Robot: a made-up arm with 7 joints. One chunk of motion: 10 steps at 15 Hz.
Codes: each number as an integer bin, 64 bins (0 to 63) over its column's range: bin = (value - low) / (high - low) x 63, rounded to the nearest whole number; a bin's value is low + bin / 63 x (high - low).
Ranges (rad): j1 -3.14..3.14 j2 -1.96..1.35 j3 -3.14..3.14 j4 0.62..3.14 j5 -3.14..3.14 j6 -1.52..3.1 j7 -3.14..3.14
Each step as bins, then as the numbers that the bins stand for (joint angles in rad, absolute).
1 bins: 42 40 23 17 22 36 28
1 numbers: 1.0467 0.1416 -0.8473 1.3000 -0.9470 1.1200 -0.3489
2 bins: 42 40 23 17 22 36 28
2 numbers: 1.0467 0.1416 -0.8473 1.3000 -0.9470 1.1200 -0.3489
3 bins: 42 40 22 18 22 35 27
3 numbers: 1.0467 0.1416 -0.9470 1.3400 -0.9470 1.0467 -0.4486
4 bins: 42 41 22 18 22 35 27
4 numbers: 1.0467 0.1941 -0.9470 1.3400 -0.9470 1.0467 -0.4486
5 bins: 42 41 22 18 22 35 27
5 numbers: 1.0467 0.1941 -0.9470 1.3400 -0.9470 1.0467 -0.4486
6 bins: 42 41 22 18 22 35 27
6 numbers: 1.0467 0.1941 -0.9470 1.3400 -0.9470 1.0467 -0.4486
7 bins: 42 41 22 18 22 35 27
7 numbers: 1.0467 0.1941 -0.9470 1.3400 -0.9470 1.0467 -0.4486
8 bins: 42 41 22 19 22 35 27
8 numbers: 1.0467 0.1941 -0.9470 1.3800 -0.9470 1.0467 -0.4486
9 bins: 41 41 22 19 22 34 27
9 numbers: 0.9470 0.1941 -0.9470 1.3800 -0.9470 0.9733 -0.4486
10 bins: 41 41 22 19 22 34 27
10 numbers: 0.9470 0.1941 -0.9470 1.3800 -0.9470 0.9733 -0.4486
